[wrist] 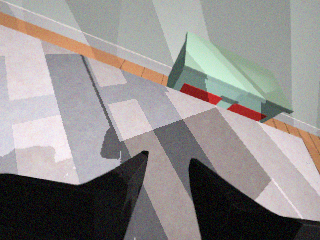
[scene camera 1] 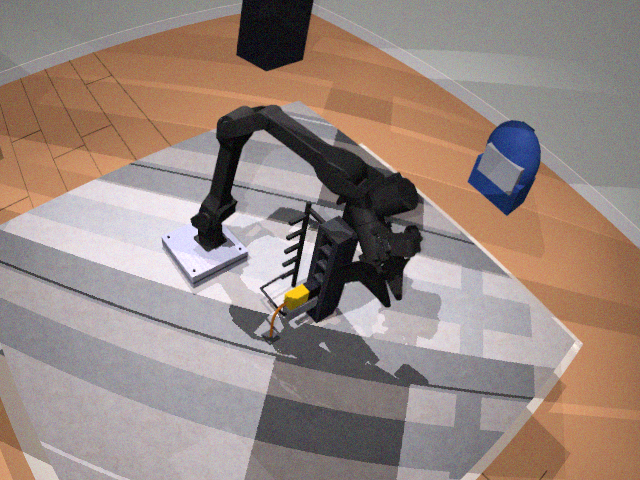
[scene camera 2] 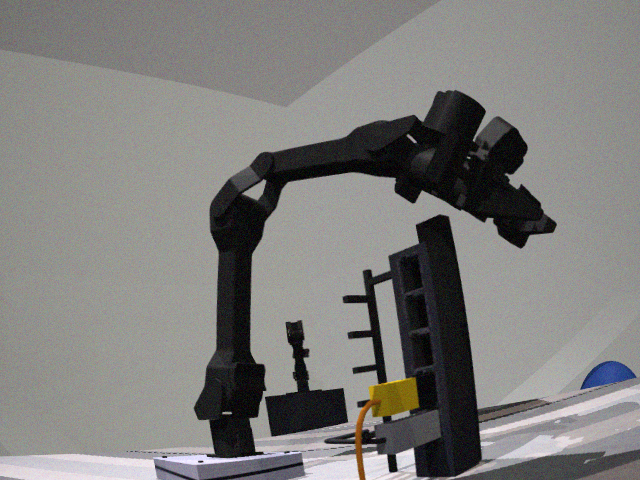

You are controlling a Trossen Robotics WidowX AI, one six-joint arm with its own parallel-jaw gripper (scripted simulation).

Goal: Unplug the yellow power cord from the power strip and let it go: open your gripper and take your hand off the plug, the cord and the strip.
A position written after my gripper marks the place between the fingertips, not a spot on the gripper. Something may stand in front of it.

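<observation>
My gripper (scene camera 2: 548, 222) is visible to me, and the wrist view gives me my gripper (wrist: 168, 159) as well. It is the same gripper (scene camera 1: 393, 303) that I find again here. As for the things, there is a yellow plug (scene camera 2: 398, 396), and with the plug I can see a black peg rack (scene camera 2: 369, 289).
</observation>
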